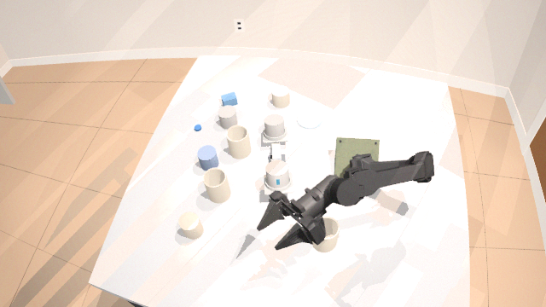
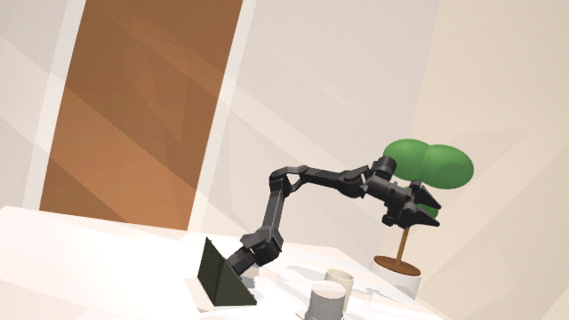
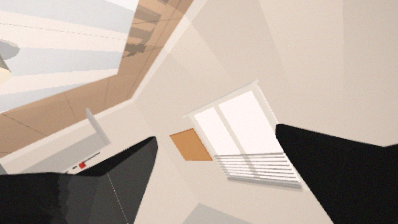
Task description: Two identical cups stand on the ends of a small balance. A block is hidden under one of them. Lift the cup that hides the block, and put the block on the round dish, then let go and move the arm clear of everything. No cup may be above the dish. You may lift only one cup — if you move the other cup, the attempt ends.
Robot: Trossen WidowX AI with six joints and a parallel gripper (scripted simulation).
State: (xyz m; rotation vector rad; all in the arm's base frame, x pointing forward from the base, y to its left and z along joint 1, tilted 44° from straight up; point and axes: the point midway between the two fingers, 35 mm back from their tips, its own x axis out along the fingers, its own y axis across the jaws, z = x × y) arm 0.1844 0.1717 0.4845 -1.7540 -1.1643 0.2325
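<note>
My gripper tip is 19 cm short of the grey block, 56 cm to the left of it and 28 cm above it. From my gripper tip the other things lie so: blue cup 36 cm ahead, 38 cm to the right, 28 cm below; balance beam 14 cm ahead, 44 cm to the right, 28 cm below; dish 9 cm ahead, 69 cm to the right, 32 cm below.
</note>
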